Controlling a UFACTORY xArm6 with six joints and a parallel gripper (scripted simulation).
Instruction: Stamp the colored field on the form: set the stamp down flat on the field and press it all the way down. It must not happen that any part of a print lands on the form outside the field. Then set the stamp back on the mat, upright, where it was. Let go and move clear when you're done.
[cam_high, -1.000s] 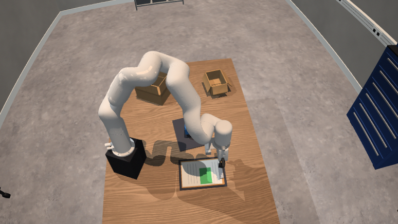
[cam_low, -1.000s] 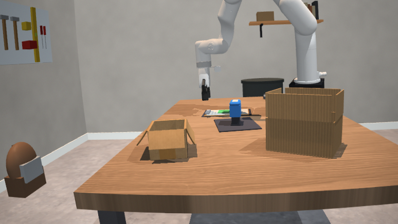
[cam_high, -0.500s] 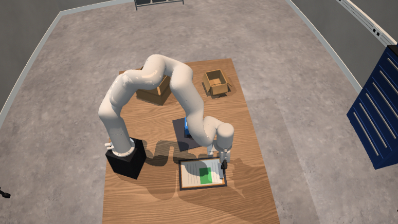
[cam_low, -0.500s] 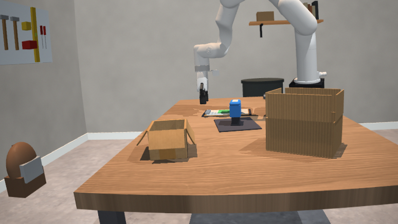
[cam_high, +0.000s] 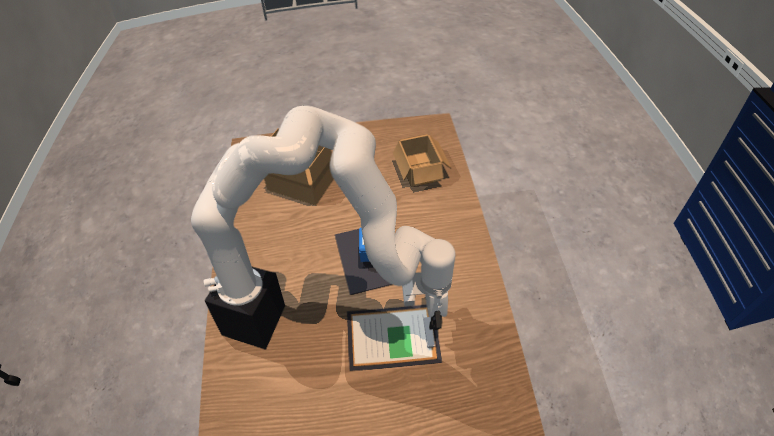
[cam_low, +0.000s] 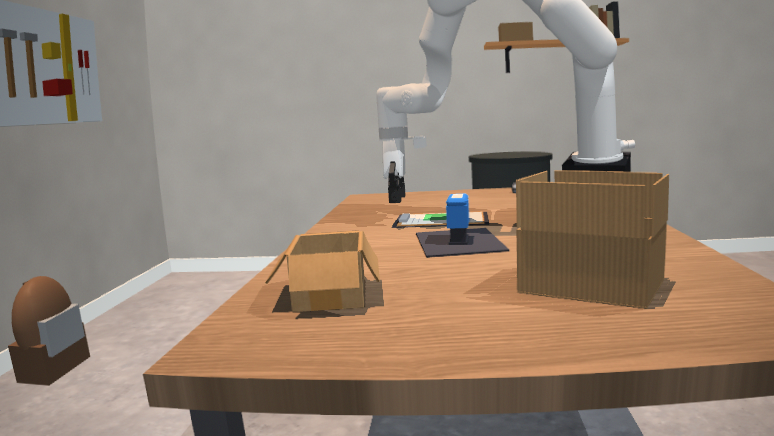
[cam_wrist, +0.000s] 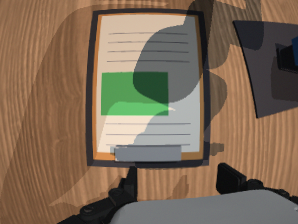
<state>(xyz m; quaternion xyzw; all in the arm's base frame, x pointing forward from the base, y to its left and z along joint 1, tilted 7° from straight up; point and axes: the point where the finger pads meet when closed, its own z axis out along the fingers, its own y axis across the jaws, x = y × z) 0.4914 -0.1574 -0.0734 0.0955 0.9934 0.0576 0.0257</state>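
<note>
The blue stamp lies 12 cm behind my hand, 27 cm to the left of it and 2 cm below it. The rest, counted from my hand: clipboard: 10 cm behind, 1 cm to the right, 7 cm below; then dark mat: 12 cm behind, 27 cm to the left, 7 cm below.
</note>
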